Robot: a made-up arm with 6 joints. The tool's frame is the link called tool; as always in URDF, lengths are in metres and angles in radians. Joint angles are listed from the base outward.
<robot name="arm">
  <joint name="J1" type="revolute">
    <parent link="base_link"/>
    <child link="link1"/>
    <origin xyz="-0.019 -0.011 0.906" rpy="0 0 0"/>
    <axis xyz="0 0 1"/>
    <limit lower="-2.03" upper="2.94"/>
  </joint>
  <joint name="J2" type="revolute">
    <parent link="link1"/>
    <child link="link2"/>
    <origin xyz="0.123 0.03 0.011" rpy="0 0 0"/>
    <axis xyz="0 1 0"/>
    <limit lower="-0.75" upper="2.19"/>
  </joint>
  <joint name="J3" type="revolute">
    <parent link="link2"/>
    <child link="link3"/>
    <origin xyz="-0.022 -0.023 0.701" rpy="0 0 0"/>
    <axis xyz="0 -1 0"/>
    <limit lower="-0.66" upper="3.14"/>
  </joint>
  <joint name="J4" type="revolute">
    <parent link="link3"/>
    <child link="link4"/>
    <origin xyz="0.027 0.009 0.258" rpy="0 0 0"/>
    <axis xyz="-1 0 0"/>
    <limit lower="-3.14" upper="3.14"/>
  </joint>
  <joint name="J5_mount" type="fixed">
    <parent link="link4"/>
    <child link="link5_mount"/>
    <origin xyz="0.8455 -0.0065 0.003" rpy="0 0 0"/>
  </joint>
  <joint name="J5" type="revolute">
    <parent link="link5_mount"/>
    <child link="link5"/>
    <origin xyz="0.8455 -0.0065 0.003" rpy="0 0 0"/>
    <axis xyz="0 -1 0"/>
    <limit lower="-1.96" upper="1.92"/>
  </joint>
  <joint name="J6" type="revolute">
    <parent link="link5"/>
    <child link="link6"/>
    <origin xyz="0.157 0.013 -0.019" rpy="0 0 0"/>
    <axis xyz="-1 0 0"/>
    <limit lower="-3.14" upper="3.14"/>
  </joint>
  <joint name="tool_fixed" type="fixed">
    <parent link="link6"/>
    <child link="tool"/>
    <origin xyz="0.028 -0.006 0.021" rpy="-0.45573 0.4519 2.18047"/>
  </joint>
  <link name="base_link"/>
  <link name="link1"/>
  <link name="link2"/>
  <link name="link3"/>
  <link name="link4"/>
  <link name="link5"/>
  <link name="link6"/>
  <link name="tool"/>
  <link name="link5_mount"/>
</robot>
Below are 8 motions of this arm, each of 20 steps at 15 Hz.
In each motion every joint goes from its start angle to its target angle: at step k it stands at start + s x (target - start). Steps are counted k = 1, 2, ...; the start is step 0. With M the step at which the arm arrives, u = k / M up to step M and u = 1 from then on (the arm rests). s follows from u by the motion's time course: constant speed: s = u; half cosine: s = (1 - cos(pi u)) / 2; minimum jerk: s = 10 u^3 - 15 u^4 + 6 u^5.
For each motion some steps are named. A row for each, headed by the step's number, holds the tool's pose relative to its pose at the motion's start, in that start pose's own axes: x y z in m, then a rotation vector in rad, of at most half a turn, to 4 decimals.
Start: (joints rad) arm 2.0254 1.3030 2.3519 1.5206 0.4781 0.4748
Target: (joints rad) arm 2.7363 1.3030 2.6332 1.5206 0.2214 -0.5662
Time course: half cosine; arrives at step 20
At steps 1, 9, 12, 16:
1: -0.0073 0.0009 0.0012 -0.0027 -0.0050 -0.0078
9: -0.4488 0.1416 0.0694 -0.2168 -0.3281 -0.5453
12: -0.6423 0.2770 0.0946 -0.3652 -0.4974 -0.8553
16: -0.7982 0.4511 0.1101 -0.5463 -0.6687 -1.1934

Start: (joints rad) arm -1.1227 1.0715 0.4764 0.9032 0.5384 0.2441
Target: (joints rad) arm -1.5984 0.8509 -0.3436 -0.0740 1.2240 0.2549
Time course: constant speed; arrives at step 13
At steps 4, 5, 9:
4: 0.3611 0.2323 -0.1186 -0.0492 -0.1698 -0.3491
5: 0.4560 0.2898 -0.1323 -0.0432 -0.2040 -0.4439
9: 0.8490 0.5051 -0.1185 0.0590 -0.3059 -0.8321

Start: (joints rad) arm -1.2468 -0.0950 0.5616 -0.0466 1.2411 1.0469
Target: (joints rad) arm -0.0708 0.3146 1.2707 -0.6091 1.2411 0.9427
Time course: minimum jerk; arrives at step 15
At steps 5, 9, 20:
5: -0.0745 -0.2142 0.1585 0.0152 -0.2307 -0.2735
9: -0.4164 -0.5511 0.4783 0.0824 -0.8089 -0.8497
20: -0.7300 -0.6475 0.6261 0.1554 -1.2400 -1.1982

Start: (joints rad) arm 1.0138 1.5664 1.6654 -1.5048 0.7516 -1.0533
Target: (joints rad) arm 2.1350 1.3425 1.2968 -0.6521 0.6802 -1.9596
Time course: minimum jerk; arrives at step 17
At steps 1, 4, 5, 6, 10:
1: 0.0002 0.0056 -0.0001 0.0017 -0.0010 -0.0014
4: 0.0211 0.2649 0.0036 0.0813 -0.0479 -0.0715
5: 0.0501 0.4633 0.0184 0.1424 -0.0840 -0.1293
6: 0.1026 0.7106 0.0521 0.2191 -0.1294 -0.2070
10: 0.6131 1.8078 0.4622 0.5939 -0.3381 -0.6683

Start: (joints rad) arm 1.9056 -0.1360 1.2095 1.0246 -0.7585 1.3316
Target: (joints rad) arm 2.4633 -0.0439 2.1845 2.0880 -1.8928 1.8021
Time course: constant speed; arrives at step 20
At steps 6, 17, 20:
6: 0.2178 0.3689 -0.2170 0.1619 -0.2457 0.1856
17: 0.9795 0.6816 -0.5906 -0.0224 -0.9294 0.6113
20: 1.2215 0.6720 -0.6479 -0.1954 -1.1186 0.7353

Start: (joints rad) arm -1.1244 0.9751 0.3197 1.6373 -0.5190 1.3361
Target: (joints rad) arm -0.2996 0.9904 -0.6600 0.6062 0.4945 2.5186
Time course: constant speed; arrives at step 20
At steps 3, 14, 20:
3: -0.2301 0.0904 0.3420 0.0369 0.3300 -0.0854
14: -0.4025 0.1309 1.6627 0.2797 1.2133 -0.3989
20: -0.1442 -0.0694 2.1735 0.4578 1.4471 -0.4999

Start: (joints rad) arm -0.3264 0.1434 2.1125 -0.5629 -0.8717 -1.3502
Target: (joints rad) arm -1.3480 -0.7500 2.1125 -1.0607 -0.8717 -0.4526
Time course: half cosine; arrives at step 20
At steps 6, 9, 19, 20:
6: 0.4290 0.1150 -0.1776 0.1687 0.1803 0.3106
9: 0.7828 0.3776 -0.4957 0.3858 0.3660 0.6275
19: 0.9100 1.6645 -1.4756 1.1523 0.7294 1.4113
20: 0.9046 1.6816 -1.4834 1.1620 0.7313 1.4192

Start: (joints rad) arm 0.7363 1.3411 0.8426 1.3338 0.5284 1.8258
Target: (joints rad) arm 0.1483 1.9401 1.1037 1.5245 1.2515 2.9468
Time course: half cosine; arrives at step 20
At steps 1, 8, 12, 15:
1: 0.0053 -0.0061 0.0069 0.0030 0.0044 0.0025
8: 0.2780 -0.2881 0.4331 0.1809 0.2244 0.1237
12: 0.4762 -0.4440 0.8795 0.3656 0.3747 0.2213
15: 0.5675 -0.4933 1.1821 0.4950 0.4411 0.2892

